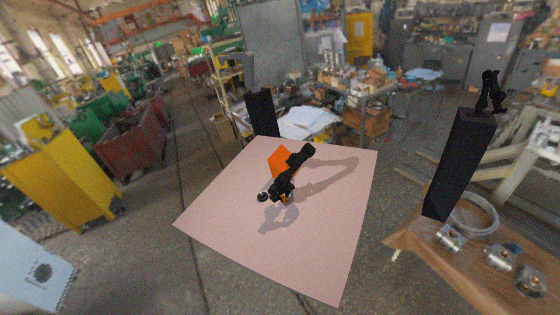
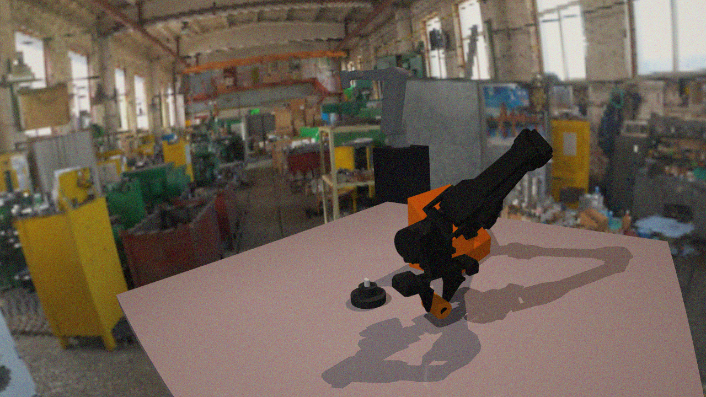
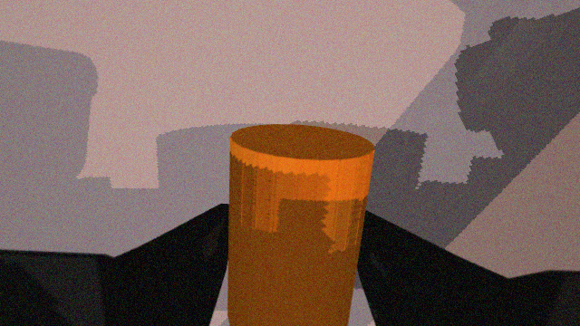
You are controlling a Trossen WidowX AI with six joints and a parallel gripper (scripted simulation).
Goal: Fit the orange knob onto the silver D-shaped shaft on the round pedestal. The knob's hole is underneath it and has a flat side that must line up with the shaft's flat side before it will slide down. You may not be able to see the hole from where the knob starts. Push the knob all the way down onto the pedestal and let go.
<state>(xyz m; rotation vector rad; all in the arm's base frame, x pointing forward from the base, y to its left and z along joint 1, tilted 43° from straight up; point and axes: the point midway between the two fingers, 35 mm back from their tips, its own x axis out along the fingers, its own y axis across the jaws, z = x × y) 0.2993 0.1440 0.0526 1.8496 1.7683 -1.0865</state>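
Right now my gripper tip is 1 cm to the left of the orange knob and 1 cm below it. Round my gripper tip: black round pedestal: 5 cm ahead, 17 cm to the right, 1 cm above.
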